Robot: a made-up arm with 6 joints. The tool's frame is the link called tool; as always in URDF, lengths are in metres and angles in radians. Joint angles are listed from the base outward.
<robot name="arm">
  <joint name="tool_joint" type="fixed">
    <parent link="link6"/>
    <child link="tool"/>
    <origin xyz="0 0 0" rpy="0 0 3.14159"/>
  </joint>
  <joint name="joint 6" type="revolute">
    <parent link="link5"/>
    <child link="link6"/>
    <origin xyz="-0.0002 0.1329 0" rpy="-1.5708 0 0"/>
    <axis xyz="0 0 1"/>
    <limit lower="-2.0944" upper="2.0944"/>
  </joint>
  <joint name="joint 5" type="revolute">
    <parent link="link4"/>
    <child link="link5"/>
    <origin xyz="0 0 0" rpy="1.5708 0 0"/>
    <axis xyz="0 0 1"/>
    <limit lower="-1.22" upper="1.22"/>
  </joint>
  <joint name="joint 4" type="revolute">
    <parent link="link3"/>
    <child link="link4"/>
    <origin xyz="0.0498 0.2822 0" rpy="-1.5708 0 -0.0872"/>
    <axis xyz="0 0 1"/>
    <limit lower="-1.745" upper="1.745"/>
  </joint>
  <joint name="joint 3" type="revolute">
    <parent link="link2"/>
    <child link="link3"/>
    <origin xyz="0.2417 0.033 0" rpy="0 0 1.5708"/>
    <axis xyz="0 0 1"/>
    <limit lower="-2.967" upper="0"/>
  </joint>
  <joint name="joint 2" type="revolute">
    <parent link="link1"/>
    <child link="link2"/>
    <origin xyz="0 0 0" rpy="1.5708 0 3.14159"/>
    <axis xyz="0 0 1"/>
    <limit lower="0" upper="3.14"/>
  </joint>
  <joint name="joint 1" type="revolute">
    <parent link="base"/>
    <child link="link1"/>
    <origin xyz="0 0 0.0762" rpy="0 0 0"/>
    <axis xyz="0 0 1"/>
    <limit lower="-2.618" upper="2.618"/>
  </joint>
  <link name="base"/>
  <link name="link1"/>
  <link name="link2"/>
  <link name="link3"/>
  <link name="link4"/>
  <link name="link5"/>
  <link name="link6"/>
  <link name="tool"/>
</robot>
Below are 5 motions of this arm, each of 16 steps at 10 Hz.
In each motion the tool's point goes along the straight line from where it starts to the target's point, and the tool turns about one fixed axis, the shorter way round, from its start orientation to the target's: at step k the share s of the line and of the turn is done. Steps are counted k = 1, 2, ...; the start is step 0. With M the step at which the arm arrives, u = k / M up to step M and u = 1 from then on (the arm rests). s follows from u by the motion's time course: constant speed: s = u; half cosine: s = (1 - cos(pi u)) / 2; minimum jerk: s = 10 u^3 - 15 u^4 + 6 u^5.
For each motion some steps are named. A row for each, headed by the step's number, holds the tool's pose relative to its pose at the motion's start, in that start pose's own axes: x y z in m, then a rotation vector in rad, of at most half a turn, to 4 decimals.
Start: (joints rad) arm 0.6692 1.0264 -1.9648 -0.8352 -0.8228 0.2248
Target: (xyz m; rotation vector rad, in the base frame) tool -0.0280 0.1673 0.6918 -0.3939 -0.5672 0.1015
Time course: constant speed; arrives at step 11
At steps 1, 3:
1: 0.0032 0.0068 0.0052 0.0007 -0.0156 -0.0148
3: 0.0096 0.0205 0.0155 0.0022 -0.0469 -0.0443

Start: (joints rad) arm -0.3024 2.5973 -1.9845 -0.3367 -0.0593 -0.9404
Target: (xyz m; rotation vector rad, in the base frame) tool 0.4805 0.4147 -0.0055 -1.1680 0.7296 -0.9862
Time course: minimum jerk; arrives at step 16
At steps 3, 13, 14, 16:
3: -0.0236 0.0131 -0.0112 0.0290 -0.0399 -0.0183
13: -0.4600 0.2564 -0.2175 0.5659 -0.7777 -0.3573
14: -0.4759 0.2653 -0.2250 0.5854 -0.8044 -0.3696
16: -0.4836 0.2696 -0.2286 0.5949 -0.8176 -0.3756

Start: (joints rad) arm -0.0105 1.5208 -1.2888 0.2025 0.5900 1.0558
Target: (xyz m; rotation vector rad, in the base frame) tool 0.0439 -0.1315 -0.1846 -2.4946 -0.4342 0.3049
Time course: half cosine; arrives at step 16
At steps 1, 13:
1: 0.0004 -0.0053 -0.0002 0.0133 -0.0011 0.0157
13: 0.0426 -0.5085 -0.0191 1.2679 -0.1027 1.4969

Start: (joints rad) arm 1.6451 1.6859 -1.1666 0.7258 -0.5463 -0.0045
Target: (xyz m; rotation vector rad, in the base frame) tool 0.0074 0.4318 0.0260 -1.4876 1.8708 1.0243
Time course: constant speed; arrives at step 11
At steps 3, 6, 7, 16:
3: 0.0408 -0.0315 -0.0067 -0.0068 0.1862 -0.1215
6: 0.0817 -0.0630 -0.0135 -0.0137 0.3725 -0.2430
7: 0.0953 -0.0734 -0.0157 -0.0160 0.4345 -0.2835
16: 0.1497 -0.1154 -0.0247 -0.0251 0.6829 -0.4455

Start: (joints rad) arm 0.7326 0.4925 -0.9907 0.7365 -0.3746 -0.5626
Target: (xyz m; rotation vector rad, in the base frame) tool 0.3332 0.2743 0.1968 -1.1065 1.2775 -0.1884
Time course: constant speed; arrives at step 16
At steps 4, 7, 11, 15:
4: 0.1089 -0.0132 -0.0060 -0.1094 0.2315 -0.2680
7: 0.1906 -0.0230 -0.0106 -0.1914 0.4051 -0.4690
11: 0.2995 -0.0362 -0.0166 -0.3008 0.6366 -0.7370
15: 0.4084 -0.0493 -0.0226 -0.4101 0.8681 -1.0049

